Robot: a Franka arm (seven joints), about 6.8 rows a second.
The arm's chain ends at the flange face. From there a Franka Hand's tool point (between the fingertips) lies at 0.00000 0.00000 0.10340 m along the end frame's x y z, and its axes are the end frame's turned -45 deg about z.
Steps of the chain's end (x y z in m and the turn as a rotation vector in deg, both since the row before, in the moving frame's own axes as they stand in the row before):
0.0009, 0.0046, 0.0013, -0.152, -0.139, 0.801
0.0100, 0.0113, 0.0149, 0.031, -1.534, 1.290
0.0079, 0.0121, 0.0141, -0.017, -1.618, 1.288
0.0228, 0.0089, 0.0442, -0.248, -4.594, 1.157
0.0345, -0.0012, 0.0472, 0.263, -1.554, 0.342
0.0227, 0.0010, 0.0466, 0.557, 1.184, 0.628
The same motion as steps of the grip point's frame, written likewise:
-0.0030, 0.0039, 0.0013, -0.009, -0.206, 0.801
-0.0028, 0.0130, 0.0149, 1.107, -1.063, 1.290
-0.0050, 0.0121, 0.0141, 1.132, -1.156, 1.288
0.0037, 0.0168, 0.0439, 3.073, -3.424, 1.157
0.0236, 0.0212, 0.0472, 1.285, -0.913, 0.342
0.0176, 0.0176, 0.0466, -0.443, 1.231, 0.628

